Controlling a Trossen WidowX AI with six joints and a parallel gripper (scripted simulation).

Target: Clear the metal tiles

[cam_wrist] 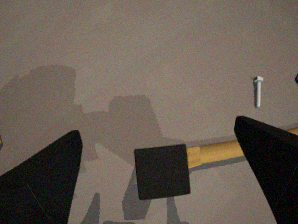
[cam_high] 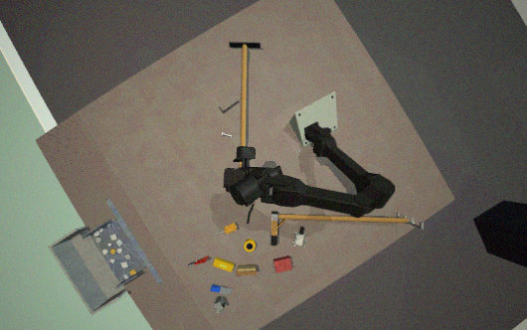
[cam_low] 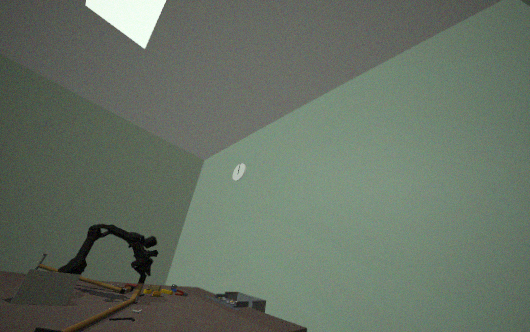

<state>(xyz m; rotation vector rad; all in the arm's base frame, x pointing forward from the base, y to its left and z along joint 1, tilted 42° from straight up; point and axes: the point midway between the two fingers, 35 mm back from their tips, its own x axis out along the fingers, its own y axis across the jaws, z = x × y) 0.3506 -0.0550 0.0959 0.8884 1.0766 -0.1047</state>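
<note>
Now: the hex key 28 cm to the right of my gripper tip, 14 cm below it and 8 cm behind it. From my gripper tip the other things lie so: red block (46 cm to the left, 13 cm below, 1 cm ahead); then yellow ring (31 cm to the left, 13 cm below, 10 cm ahead); then yellow block (34 cm to the left, 25 cm ahead, 12 cm below).
</note>
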